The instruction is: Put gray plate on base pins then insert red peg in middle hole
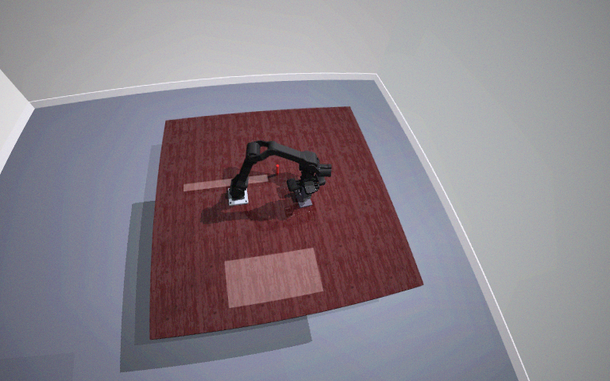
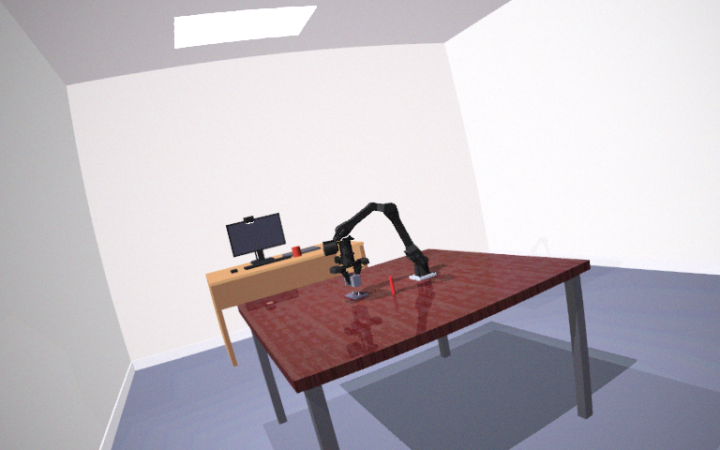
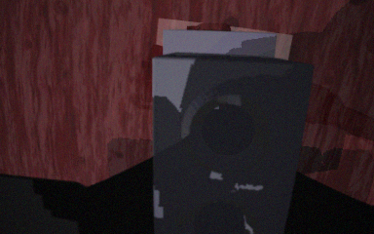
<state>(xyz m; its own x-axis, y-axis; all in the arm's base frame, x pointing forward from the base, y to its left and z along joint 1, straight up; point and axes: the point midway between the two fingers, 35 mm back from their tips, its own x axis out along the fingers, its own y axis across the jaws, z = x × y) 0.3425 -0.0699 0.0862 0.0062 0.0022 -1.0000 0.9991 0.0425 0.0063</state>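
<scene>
Now: gripper tip 60 mm above the gray base. From my gripper tip the other things lie so: gray plate: 30 mm above; red peg: 110 mm behind, 170 mm to the left, 30 mm below.
</scene>
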